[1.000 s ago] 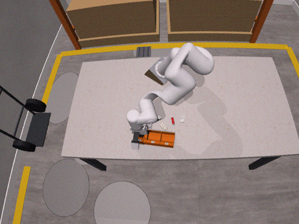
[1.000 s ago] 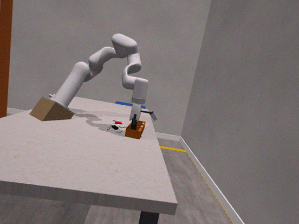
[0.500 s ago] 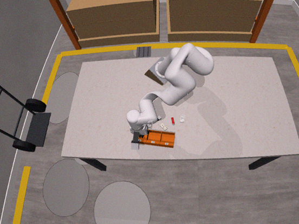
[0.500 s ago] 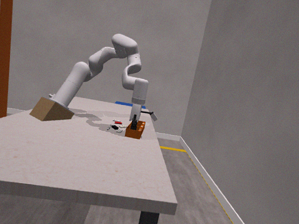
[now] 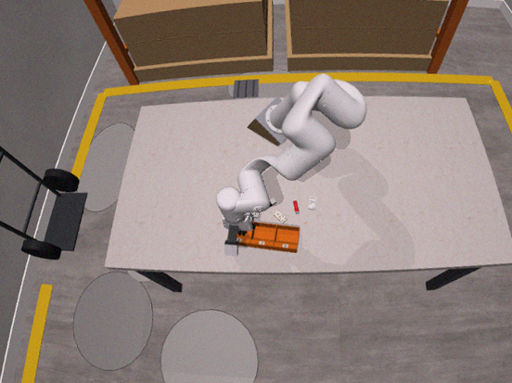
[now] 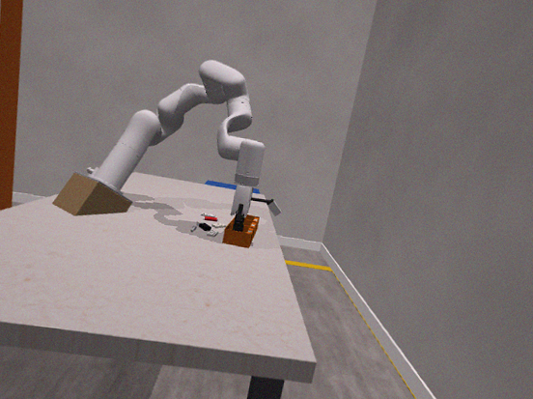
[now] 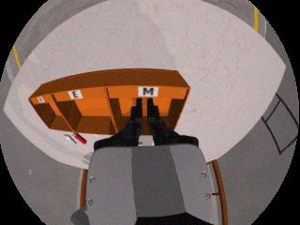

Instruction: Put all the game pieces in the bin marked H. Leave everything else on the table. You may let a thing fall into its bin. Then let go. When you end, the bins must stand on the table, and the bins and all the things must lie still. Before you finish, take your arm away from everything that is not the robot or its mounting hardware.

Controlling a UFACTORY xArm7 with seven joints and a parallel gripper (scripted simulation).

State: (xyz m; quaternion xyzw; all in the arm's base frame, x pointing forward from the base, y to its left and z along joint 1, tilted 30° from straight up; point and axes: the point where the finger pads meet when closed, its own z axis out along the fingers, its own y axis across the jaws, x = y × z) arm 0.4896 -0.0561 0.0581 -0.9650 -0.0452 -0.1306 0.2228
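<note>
Now: hand 80 mm to the right of the orange bin row and 10 mm above it. Round my hand: black piece: 140 mm behind, 70 mm to the left, 30 mm below; then red piece: 170 mm to the left, 150 mm behind, 30 mm below; then grey screw: 150 mm behind, 30 mm below, 10 mm to the left.
</note>
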